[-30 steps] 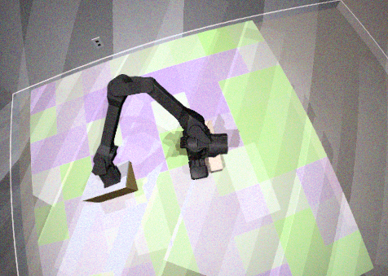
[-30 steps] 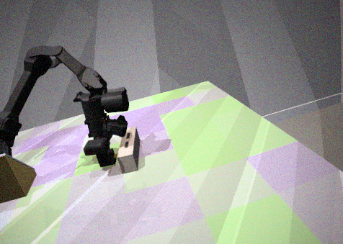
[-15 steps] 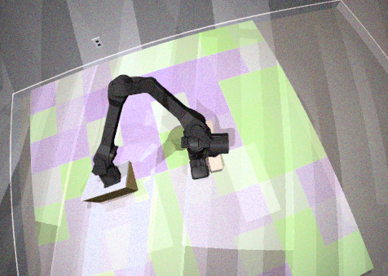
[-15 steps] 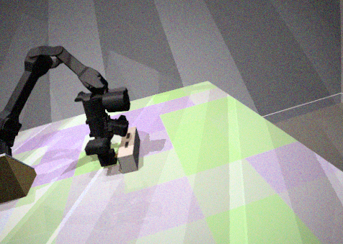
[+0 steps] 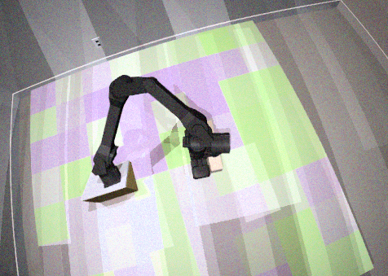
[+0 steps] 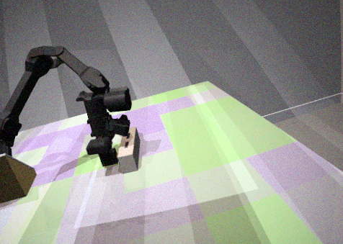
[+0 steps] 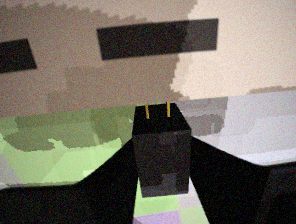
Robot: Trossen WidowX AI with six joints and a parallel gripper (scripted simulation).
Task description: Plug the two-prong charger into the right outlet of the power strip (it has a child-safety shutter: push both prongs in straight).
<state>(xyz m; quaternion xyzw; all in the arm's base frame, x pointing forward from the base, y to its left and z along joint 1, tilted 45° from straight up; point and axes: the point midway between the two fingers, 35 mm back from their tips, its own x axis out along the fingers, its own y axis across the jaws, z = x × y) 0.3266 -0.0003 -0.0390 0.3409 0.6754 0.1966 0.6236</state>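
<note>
Now: the charger 20 mm ahead of my gripper tip and 10 mm above it.
</note>
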